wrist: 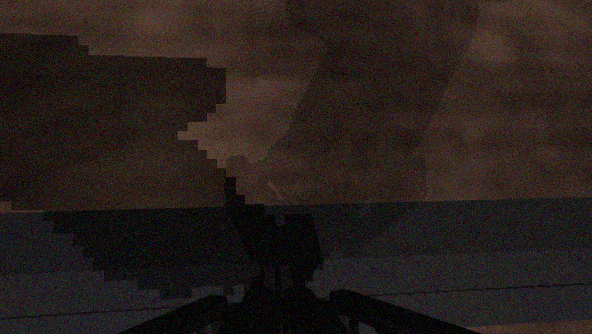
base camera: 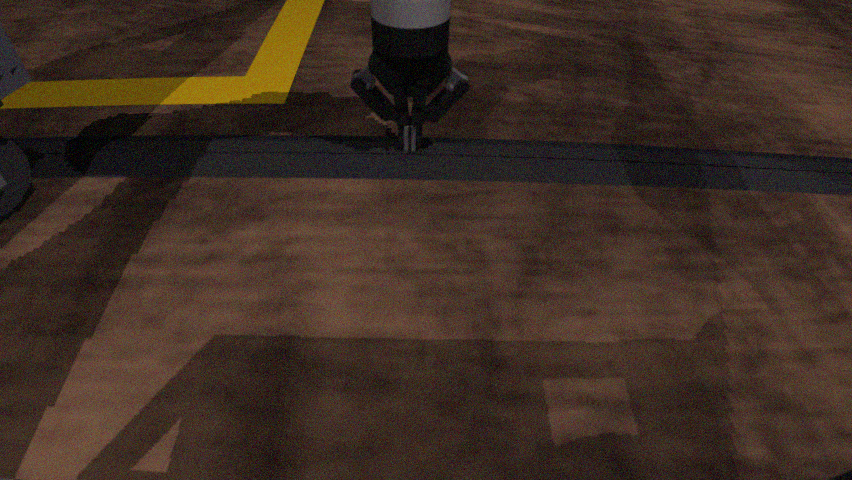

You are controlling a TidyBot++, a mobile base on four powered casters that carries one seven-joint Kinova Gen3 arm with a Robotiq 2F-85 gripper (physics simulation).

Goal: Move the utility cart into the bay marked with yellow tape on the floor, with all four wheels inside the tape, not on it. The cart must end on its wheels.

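Frame: origin at the arm's base, x left, y up, z ahead, level; millimetres.
Seen in the pictures: gripper, fingertip midpoint: (wrist: 277, 283) (base camera: 409, 148).
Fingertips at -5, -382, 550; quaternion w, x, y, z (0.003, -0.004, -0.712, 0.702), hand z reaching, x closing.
Observation:
Offsets run from my fingertips to a thing's top centre, as dx, dy, dz. "pt": to the spot under its first point. Level surfaces: height alone.
The yellow tape (base camera: 208, 90) shows at the upper left of the base camera view, with one corner and two sides in view. My gripper (base camera: 409, 140) (wrist: 277, 283) is shut and empty. It points down, with its fingertips low over the dark grey strip, to the right of the tape corner. At the left edge of the base camera view, a grey panel (base camera: 8, 68) overlaps the end of the tape, and a rounded grey part @(pt +436, +24, -88) (base camera: 11, 178) shows below it. Both are cut off, and I cannot tell if they belong to the utility cart. The whole cart does not show.
A flat dark grey strip @(pt -149, -3, -14) (base camera: 536, 162) (wrist: 475, 275) runs across the brown floor @(dy -14) (base camera: 417, 256) (wrist: 510, 125) on the near side of the tape, with a thin dark line along it. Broad shadows fall over the floor and the strip. The wrist view is very dark.

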